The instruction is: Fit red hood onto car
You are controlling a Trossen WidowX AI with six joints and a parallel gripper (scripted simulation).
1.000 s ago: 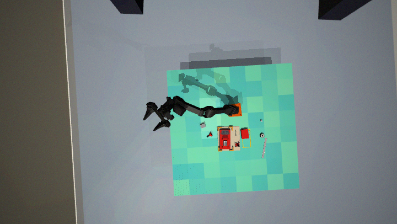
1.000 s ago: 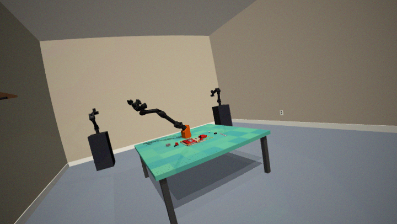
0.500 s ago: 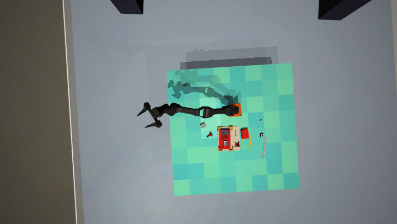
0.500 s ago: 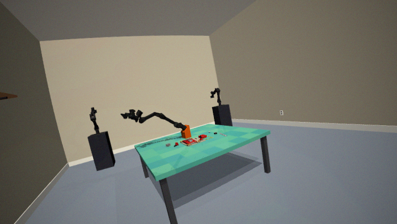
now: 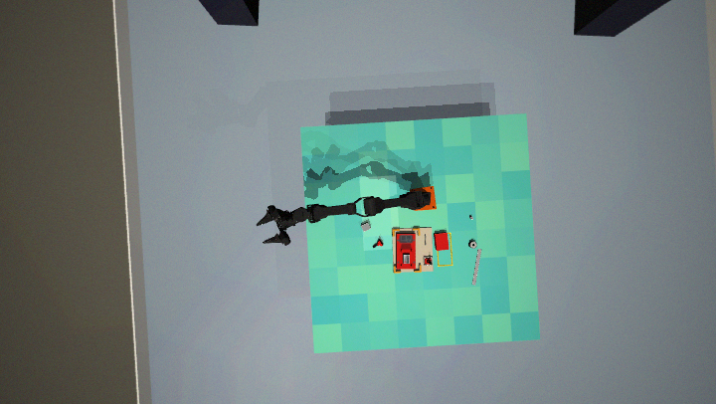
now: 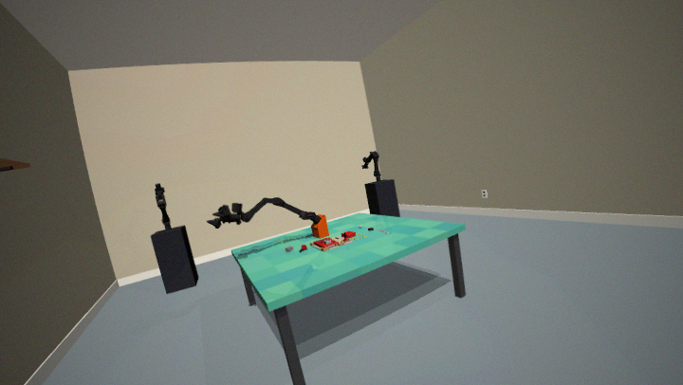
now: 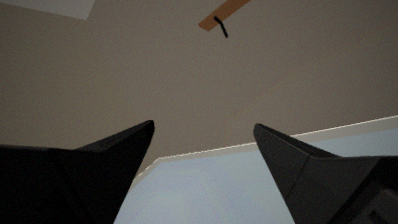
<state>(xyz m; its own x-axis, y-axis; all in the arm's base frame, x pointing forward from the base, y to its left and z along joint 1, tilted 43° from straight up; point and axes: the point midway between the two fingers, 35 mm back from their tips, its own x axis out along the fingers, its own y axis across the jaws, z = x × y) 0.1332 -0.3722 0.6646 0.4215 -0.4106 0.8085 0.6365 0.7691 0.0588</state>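
The red hood lies 50 mm ahead of my gripper tip, 890 mm to the left of it and 340 mm below it. Round my gripper tip: grey rod: 190 mm ahead, 1100 mm to the left, 350 mm below; wheel: 60 mm ahead, 1070 mm to the left, 340 mm below.
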